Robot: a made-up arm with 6 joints.
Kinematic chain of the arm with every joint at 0, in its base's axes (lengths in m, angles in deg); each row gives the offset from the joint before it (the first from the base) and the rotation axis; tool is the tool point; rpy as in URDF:
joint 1: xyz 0 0 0.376 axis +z
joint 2: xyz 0 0 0 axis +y
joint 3: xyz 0.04 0 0.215 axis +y
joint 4: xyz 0.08 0 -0.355 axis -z
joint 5: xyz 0 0 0 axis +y
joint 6: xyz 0.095 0 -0.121 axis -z
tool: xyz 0 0 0 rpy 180 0 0
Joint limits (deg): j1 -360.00..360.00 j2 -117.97..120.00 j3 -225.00..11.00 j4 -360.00..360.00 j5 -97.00..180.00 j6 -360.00..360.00
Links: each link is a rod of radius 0.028 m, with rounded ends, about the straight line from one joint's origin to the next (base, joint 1, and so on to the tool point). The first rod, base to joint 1, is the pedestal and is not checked.
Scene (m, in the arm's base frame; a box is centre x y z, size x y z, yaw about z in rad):
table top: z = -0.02
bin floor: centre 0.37 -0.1 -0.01 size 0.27 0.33 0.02 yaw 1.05
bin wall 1: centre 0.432 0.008 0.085 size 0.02 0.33 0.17 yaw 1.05
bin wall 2: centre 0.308 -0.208 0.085 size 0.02 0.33 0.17 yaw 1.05
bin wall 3: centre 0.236 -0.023 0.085 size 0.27 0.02 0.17 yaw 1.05
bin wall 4: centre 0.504 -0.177 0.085 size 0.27 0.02 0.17 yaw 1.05
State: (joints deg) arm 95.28 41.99 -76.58 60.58 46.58 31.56
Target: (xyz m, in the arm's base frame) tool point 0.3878 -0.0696 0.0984
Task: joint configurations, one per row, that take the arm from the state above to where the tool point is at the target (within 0.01 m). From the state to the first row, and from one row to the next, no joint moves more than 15 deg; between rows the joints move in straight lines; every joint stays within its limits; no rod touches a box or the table.
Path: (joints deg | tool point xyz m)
1: 82.48 35.32 -70.22 63.33 38.89 31.56 | 0.0653 0.5088 0.1562
2: 69.69 28.65 -63.86 66.08 31.19 31.56 | 0.1903 0.4653 0.1812
3: 56.89 21.98 -57.50 68.83 23.50 31.56 | 0.2963 0.3880 0.2050
4: 44.10 15.31 -51.14 71.58 15.80 31.56 | 0.3735 0.2847 0.2273
5: 31.30 8.64 -44.78 74.32 8.11 31.56 | 0.4155 0.1659 0.2477
6: 18.51 1.96 -38.42 77.07 0.41 31.56 | 0.4197 0.0438 0.2662
7: 5.71 -4.71 -32.06 79.82 -7.28 31.56 | 0.3878 -0.0696 0.2822
8: 3.70 7.37 -37.55 77.08 -1.32 31.56 | 0.3988 -0.0697 0.2257
9: 1.69 19.44 -43.03 74.34 4.65 31.56 | 0.3992 -0.0700 0.1637
10: -0.32 31.51 -48.52 71.59 10.62 31.56 | 0.3878 -0.0696 0.0984

